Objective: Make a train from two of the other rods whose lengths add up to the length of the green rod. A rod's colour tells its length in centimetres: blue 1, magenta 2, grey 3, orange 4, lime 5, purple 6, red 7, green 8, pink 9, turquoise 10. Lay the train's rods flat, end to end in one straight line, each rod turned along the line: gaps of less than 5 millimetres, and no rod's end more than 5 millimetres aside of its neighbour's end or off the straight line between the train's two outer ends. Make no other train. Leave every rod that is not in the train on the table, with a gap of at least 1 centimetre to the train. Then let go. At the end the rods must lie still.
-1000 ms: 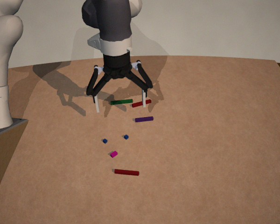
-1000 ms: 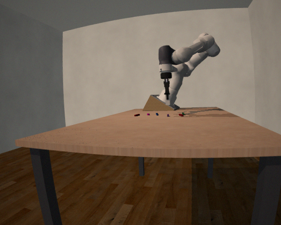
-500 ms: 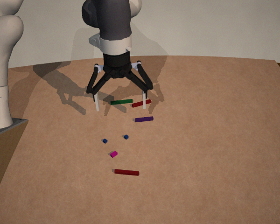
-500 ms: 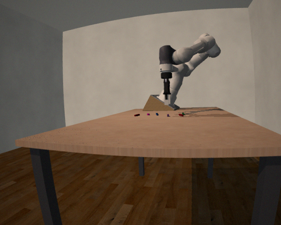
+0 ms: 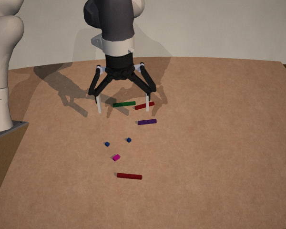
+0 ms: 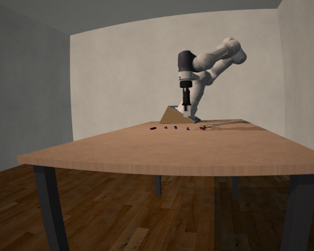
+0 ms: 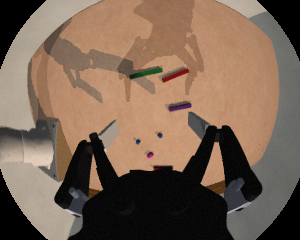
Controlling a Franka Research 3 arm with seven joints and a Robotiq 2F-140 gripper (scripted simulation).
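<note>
Right now the purple rod is 80 mm below my hand, 70 mm ahead of it and 10 mm to the left of it. Round my hand: magenta rod 140 mm to the right, 80 mm below, 20 mm behind; green rod 100 mm to the left, 80 mm below.
</note>
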